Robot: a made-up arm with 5 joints.
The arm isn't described. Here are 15 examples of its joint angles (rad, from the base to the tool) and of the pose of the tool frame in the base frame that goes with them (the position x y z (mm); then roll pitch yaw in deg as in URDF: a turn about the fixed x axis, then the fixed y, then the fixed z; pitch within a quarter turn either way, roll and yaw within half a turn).
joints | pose
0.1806 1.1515 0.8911 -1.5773 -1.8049 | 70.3 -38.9 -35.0 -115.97 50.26 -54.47
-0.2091 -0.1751 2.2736 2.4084 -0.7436 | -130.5 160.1 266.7 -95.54 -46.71 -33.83
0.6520 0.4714 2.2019 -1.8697 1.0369 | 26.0 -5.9 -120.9 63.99 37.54 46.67
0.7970 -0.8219 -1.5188 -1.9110 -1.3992 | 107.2 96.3 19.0 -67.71 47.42 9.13
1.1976 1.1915 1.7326 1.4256 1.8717 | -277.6 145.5 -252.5 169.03 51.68 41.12
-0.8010 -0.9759 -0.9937 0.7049 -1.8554 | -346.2 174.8 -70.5 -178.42 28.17 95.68
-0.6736 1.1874 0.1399 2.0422 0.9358 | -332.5 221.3 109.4 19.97 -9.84 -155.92
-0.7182 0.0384 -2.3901 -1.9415 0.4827 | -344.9 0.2 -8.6 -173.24 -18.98 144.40
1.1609 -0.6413 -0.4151 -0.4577 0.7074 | -100.0 122.4 233.6 -49.64 -13.83 42.45
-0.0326 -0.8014 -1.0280 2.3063 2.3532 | 14.8 288.4 166.9 -135.48 -37.03 -4.01
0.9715 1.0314 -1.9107 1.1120 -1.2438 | 101.7 127.1 -17.2 75.87 -48.96 33.25
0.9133 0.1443 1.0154 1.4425 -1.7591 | -405.5 72.4 100.0 -6.88 -5.60 -127.97
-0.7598 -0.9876 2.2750 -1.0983 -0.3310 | -294.6 57.2 -68.1 98.54 -26.35 -166.80
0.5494 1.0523 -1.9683 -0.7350 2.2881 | 113.2 -63.4 -6.0 -23.03 46.67 -11.69
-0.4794 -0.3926 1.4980 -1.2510 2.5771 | 35.2 -132.2 -92.5 115.76 -14.16 -37.05
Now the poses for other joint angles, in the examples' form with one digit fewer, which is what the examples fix.
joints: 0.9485 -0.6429 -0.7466 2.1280 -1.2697
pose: -320 111 -165 49.0 28.8 -122.6
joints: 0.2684 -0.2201 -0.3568 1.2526 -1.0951
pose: -342 -33 -65 16.3 37.8 -86.4
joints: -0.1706 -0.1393 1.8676 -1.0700 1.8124
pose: 117 -24 3 69.5 -14.3 26.6
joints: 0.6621 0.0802 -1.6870 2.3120 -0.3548
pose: -201 170 -197 102.2 55.9 -73.1
